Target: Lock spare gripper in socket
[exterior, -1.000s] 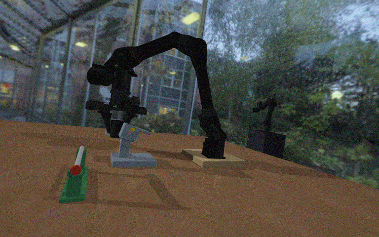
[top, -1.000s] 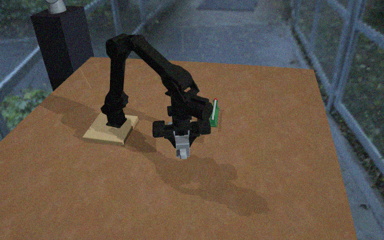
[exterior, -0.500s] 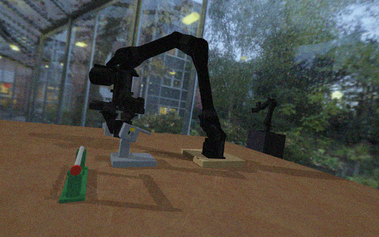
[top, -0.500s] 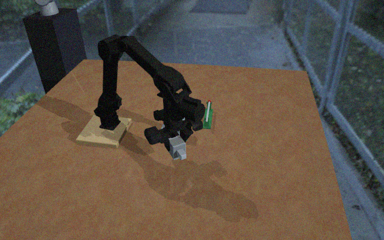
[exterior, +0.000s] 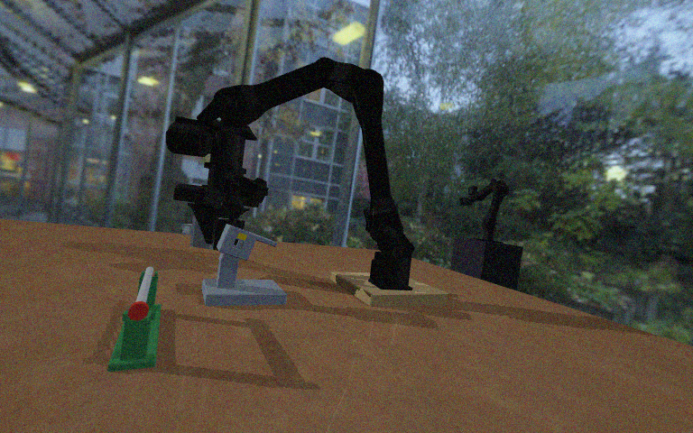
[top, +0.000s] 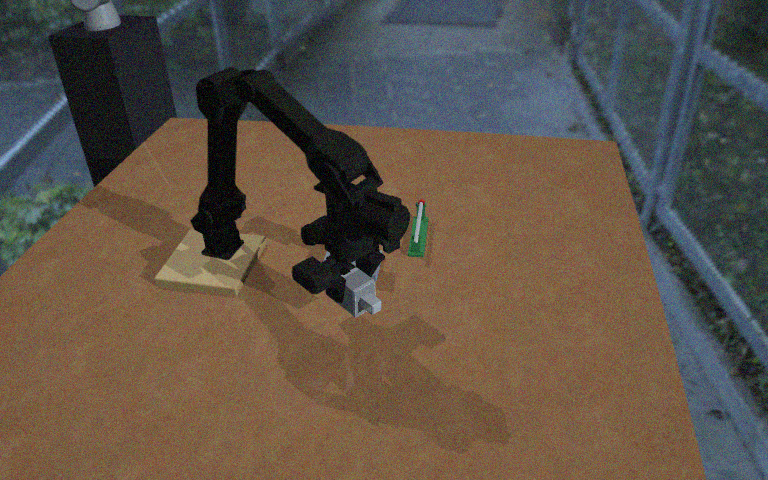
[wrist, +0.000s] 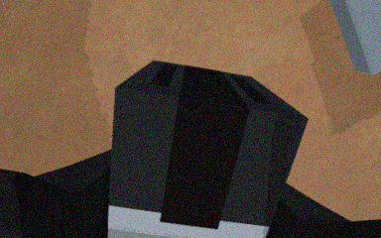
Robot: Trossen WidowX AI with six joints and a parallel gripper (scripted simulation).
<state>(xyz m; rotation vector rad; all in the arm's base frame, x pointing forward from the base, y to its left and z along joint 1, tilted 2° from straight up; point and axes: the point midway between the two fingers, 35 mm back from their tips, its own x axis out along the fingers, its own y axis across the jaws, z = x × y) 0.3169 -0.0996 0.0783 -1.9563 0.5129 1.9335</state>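
Now: gripper tip 150 mm to the right of the socket and 50 mm past it. Round my gripper tip: spare gripper 20 mm above, 10 mm to the right, 10 mm ahead; green cradle 280 mm to the left, 40 mm ahead, 30 mm below.
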